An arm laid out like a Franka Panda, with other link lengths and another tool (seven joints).
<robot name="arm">
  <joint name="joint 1" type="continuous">
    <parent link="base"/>
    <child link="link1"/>
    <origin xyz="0 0 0.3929" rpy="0 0 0"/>
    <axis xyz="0 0 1"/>
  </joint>
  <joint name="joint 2" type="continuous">
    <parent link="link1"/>
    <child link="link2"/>
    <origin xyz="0 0 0" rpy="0 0 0"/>
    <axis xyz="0 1 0"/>
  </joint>
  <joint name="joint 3" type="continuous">
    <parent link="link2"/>
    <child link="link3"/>
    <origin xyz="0 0 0.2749" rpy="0 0 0"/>
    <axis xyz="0 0 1"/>
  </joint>
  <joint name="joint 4" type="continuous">
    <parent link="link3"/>
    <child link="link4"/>
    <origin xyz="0.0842 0 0" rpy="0 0 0"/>
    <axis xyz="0 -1 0"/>
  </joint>
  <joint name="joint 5" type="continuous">
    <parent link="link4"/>
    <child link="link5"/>
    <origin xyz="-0.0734 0 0.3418" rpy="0 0 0"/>
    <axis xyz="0 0 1"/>
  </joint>
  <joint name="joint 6" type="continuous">
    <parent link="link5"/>
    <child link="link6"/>
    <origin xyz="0 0 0" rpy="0 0 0"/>
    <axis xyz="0 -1 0"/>
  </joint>
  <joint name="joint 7" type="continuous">
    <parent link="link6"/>
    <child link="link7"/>
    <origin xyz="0.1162 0 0" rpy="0 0 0"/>
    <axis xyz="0 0 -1"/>
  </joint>
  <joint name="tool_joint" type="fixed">
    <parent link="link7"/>
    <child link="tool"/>
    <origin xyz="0.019 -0.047 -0.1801" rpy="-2.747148 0 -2.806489"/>
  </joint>
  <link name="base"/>
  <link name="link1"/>
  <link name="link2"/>
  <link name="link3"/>
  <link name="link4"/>
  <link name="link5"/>
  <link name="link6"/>
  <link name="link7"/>
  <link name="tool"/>
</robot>
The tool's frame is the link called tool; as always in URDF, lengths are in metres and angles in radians. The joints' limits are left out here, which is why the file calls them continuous.
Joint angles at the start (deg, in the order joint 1, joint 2, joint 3, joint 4, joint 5, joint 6, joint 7):
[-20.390, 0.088, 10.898, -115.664, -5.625, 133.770, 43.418]
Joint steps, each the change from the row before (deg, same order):
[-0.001, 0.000, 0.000, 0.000, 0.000, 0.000, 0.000]
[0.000, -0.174, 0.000, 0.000, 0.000, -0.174, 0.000]
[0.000, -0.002, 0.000, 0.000, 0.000, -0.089, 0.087]
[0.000, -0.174, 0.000, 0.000, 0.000, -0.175, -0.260]
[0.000, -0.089, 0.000, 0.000, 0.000, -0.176, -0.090]
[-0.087, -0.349, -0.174, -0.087, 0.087, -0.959, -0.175]
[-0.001, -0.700, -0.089, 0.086, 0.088, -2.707, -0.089]
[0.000, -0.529, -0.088, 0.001, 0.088, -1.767, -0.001]
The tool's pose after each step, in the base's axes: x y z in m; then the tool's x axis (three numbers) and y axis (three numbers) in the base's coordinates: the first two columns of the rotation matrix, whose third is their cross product. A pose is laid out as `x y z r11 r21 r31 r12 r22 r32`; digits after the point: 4 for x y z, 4 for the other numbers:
0.5585 -0.1472 0.4487 -0.8142 0.4874 -0.3155 0.5751 0.7519 -0.3223
0.5579 -0.1472 0.4500 -0.8141 0.4874 -0.3157 0.5752 0.7516 -0.3229
0.5576 -0.1471 0.4497 -0.8137 0.4889 -0.3143 0.5760 0.7508 -0.3232
0.5572 -0.1471 0.4511 -0.8159 0.4850 -0.3147 0.5727 0.7525 -0.3251
0.5567 -0.1471 0.4516 -0.8171 0.4838 -0.3136 0.5712 0.7530 -0.3266
0.5531 -0.1494 0.4518 -0.8191 0.4872 -0.3030 0.5700 0.7511 -0.3332
0.5457 -0.1497 0.4526 -0.8263 0.4920 -0.2740 0.5622 0.7491 -0.3503
0.5403 -0.1500 0.4535 -0.8296 0.4967 -0.2551 0.5583 0.7472 -0.3606

